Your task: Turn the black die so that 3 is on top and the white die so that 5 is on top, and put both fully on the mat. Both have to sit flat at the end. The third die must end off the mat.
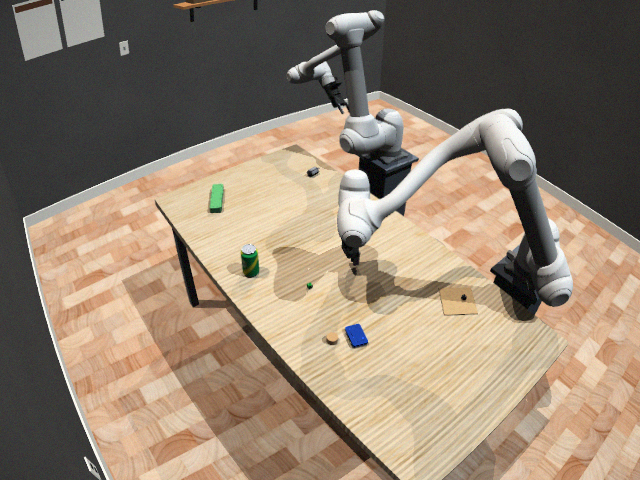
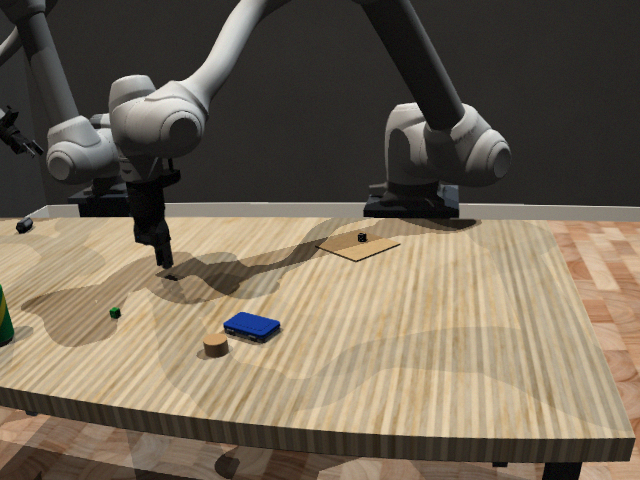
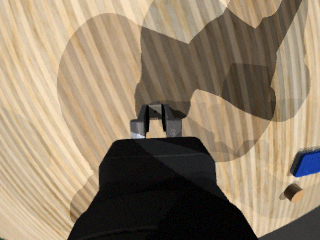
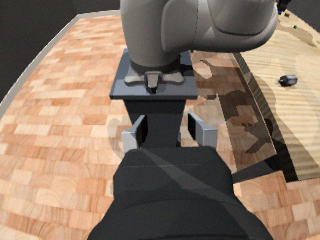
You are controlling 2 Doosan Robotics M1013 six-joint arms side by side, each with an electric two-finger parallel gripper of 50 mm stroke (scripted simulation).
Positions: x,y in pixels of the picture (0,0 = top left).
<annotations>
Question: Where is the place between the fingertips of the left gripper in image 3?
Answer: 155,112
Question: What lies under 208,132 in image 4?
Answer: The right gripper.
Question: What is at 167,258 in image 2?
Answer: The left gripper.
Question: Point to a tan mat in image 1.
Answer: At 452,304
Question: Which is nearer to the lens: the tan mat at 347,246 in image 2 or the blue case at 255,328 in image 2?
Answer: The blue case.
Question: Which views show the tan mat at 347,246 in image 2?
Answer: Image 1 and image 2 only.
</annotations>
